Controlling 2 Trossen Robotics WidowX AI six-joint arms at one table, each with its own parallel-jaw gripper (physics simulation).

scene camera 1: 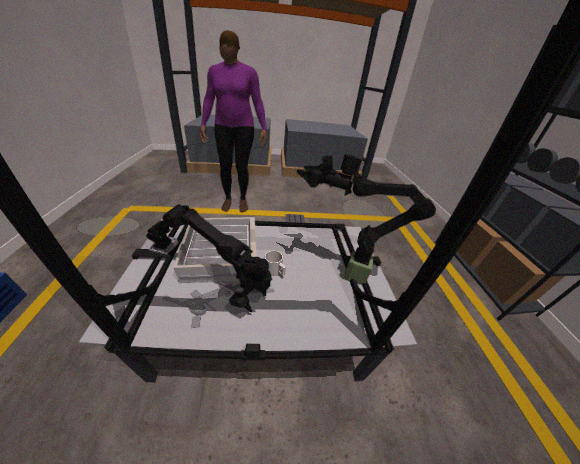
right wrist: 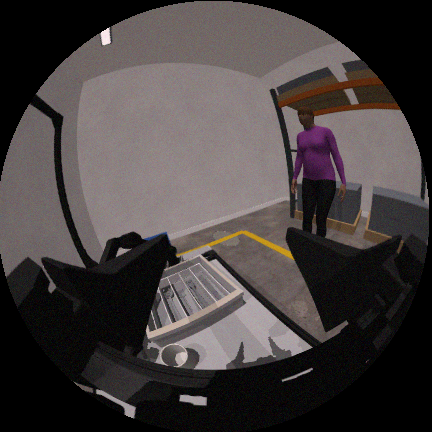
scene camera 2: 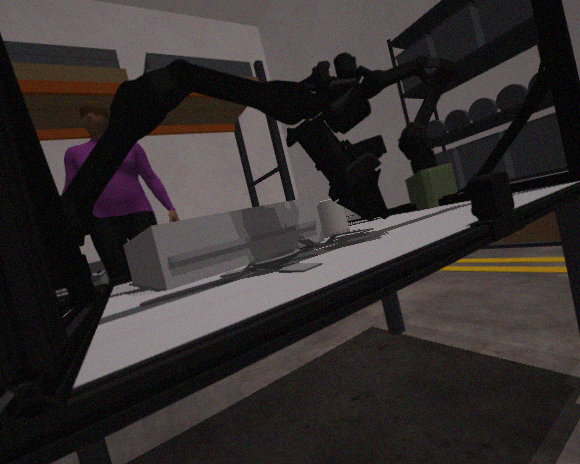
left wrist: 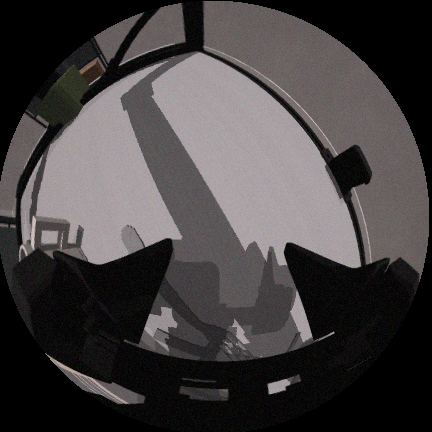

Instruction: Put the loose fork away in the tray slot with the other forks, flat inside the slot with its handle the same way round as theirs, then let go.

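Observation:
The loose fork point(left wrist: 187, 314) lies on the white table in the left wrist view, partly in shadow, its handle end behind a finger and its tines low near the gripper body. My left gripper point(scene camera 1: 245, 302) point(left wrist: 230, 247) is open and empty, low above the table by the fork. My right gripper point(scene camera 1: 303, 176) point(right wrist: 228, 237) is open and empty, raised high over the far side of the table. The slotted tray point(scene camera 1: 252, 235) point(scene camera 2: 200, 245) point(right wrist: 200, 315) stands at the left of scene camera 1. Dim cutlery shows in its slots in the right wrist view; which pieces are forks is hard to tell.
A white mug point(scene camera 1: 273, 262) point(scene camera 2: 332, 218) point(right wrist: 174, 355) stands just right of the tray, close behind my left gripper in scene camera 1. A green block point(scene camera 1: 359, 270) point(scene camera 2: 432, 186) point(left wrist: 65, 95) is at the right arm's base. Dark frame posts and rails surround the table. A person point(scene camera 1: 231, 95) stands behind.

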